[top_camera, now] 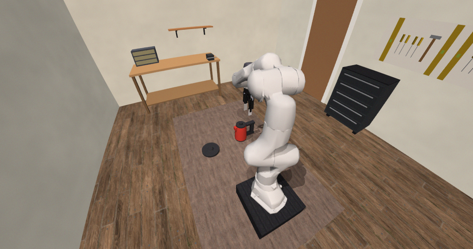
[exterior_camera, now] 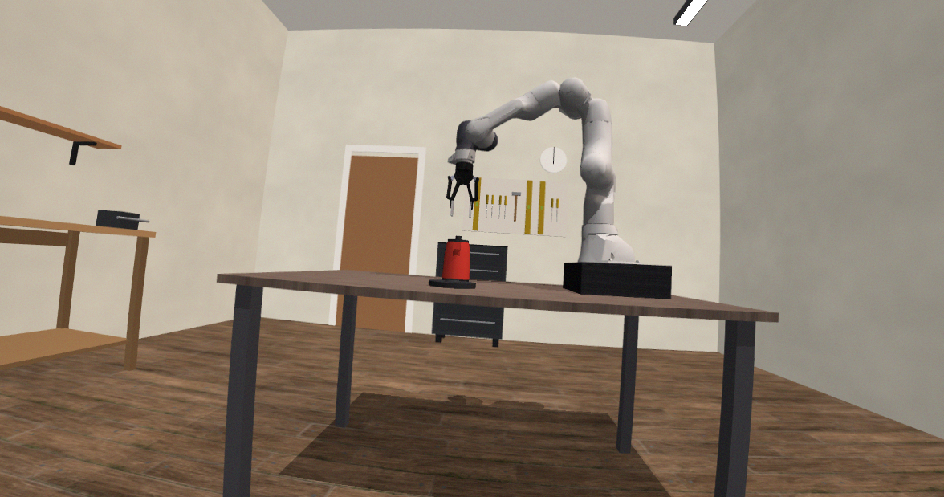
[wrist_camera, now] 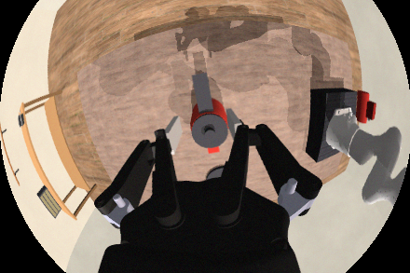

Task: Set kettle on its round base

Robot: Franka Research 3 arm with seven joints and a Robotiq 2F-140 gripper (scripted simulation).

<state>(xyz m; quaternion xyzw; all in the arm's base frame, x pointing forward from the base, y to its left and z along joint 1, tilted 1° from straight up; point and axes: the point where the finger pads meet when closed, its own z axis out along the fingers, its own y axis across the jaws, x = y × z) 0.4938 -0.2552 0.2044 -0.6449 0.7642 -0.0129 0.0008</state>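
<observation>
My hand is 210 mm above the kettle and 30 mm to the right of it. Round my hand: round black base 360 mm to the left, 290 mm below, 30 mm ahead.
</observation>
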